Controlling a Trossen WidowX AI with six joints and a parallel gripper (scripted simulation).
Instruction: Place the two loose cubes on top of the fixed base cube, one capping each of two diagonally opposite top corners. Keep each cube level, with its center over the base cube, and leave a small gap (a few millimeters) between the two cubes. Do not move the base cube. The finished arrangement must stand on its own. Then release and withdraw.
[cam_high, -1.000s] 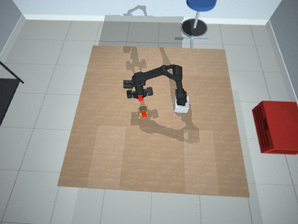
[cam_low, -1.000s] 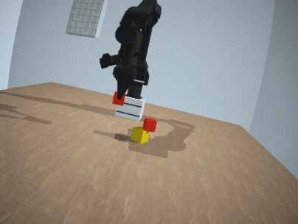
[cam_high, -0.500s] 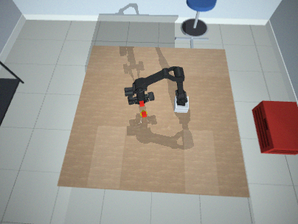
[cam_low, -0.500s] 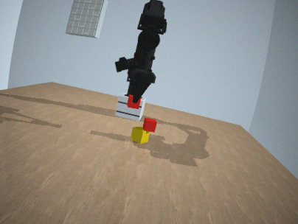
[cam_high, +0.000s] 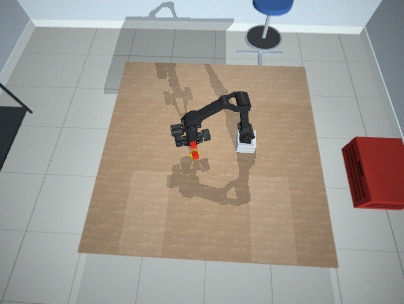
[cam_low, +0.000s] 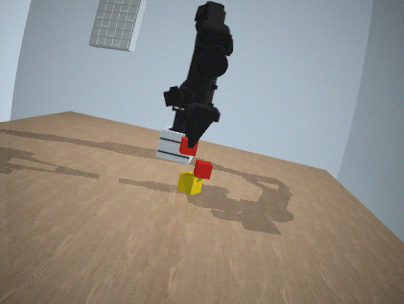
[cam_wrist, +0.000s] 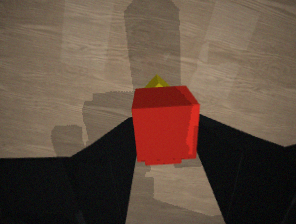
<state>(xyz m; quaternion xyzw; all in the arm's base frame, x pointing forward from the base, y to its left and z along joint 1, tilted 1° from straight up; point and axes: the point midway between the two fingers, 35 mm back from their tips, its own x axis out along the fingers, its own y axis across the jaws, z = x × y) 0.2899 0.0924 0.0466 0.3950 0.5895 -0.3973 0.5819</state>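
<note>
Right now my gripper tip is 80 mm above the yellow cube, 20 mm to the right of it and 10 mm past it.
</note>
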